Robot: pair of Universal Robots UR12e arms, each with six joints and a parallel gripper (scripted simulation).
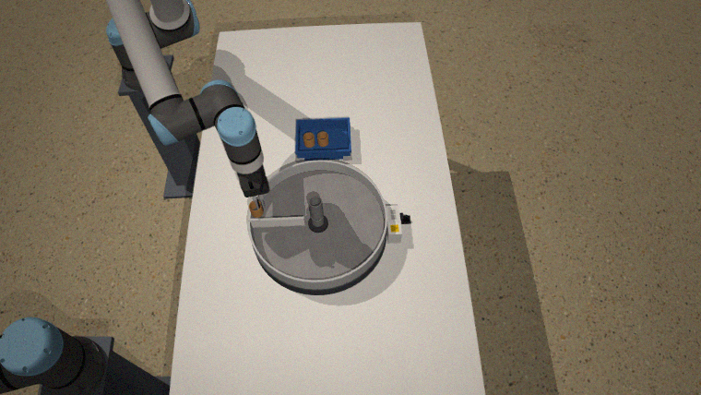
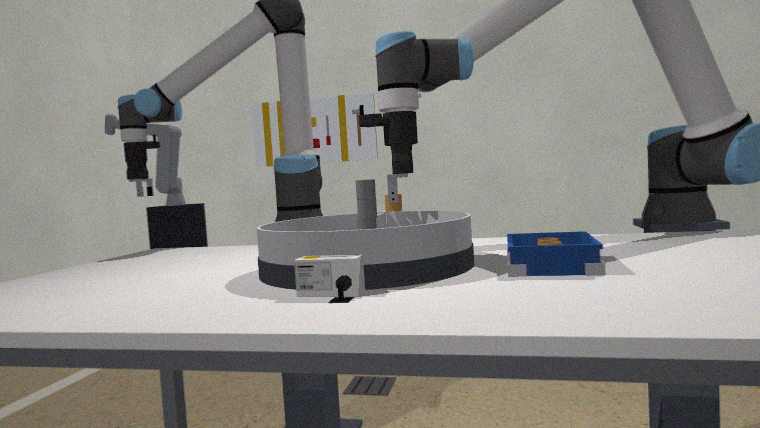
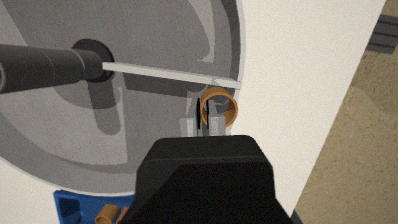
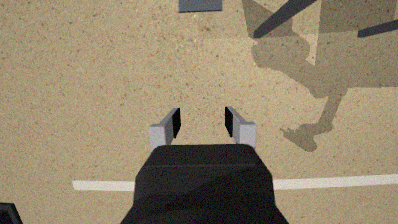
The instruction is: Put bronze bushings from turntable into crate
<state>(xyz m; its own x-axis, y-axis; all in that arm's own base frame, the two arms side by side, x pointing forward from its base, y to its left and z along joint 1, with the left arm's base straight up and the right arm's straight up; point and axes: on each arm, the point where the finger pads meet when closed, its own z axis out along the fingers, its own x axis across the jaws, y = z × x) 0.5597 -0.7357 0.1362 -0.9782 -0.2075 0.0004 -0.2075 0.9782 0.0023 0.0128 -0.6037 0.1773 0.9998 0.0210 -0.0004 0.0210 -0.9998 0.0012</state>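
Note:
The blue crate lies 180 mm ahead of my left hand, 320 mm to the left of it and 110 mm below it.

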